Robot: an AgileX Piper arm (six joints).
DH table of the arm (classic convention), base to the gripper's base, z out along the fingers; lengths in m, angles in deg. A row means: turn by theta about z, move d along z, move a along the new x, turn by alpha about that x. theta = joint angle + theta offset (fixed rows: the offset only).
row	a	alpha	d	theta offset
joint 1	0.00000	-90.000	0.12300	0.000
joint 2	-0.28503	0.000	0.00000	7.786
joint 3	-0.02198	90.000	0.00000	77.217
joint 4	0.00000	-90.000	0.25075	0.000
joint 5	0.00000	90.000	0.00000	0.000
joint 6	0.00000	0.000	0.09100	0.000
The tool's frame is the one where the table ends.
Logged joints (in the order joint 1, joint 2, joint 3, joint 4, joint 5, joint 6), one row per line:
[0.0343 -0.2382 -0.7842 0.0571 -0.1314 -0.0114]
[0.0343 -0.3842 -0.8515 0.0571 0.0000 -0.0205]
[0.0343 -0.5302 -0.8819 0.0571 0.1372 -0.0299]
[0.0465 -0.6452 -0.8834 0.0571 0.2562 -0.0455]
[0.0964 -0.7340 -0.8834 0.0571 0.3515 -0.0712]
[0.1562 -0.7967 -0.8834 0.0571 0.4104 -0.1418]
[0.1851 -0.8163 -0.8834 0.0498 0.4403 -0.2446]
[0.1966 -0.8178 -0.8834 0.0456 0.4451 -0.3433]
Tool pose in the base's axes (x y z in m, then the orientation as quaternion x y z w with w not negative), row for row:
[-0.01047 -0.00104 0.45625 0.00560 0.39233 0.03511 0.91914]
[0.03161 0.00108 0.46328 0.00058 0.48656 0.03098 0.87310]
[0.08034 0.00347 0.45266 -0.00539 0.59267 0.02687 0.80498]
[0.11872 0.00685 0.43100 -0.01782 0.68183 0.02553 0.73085]
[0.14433 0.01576 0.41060 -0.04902 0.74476 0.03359 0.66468]
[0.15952 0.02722 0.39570 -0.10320 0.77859 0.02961 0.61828]
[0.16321 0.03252 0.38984 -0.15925 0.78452 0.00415 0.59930]
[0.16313 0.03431 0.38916 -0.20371 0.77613 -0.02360 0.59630]
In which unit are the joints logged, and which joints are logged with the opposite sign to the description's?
The joints are logged in radians. Opposite sign: joint 2.
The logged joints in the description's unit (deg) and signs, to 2 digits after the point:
[1.97 13.65 -44.93 3.27 -7.53 -0.65]
[1.97 22.01 -48.79 3.27 0.00 -1.17]
[1.97 30.38 -50.53 3.27 7.86 -1.71]
[2.66 36.97 -50.62 3.27 14.68 -2.61]
[5.52 42.06 -50.62 3.27 20.14 -4.08]
[8.95 45.65 -50.62 3.27 23.51 -8.12]
[10.61 46.77 -50.62 2.85 25.23 -14.01]
[11.26 46.86 -50.62 2.61 25.50 -19.67]

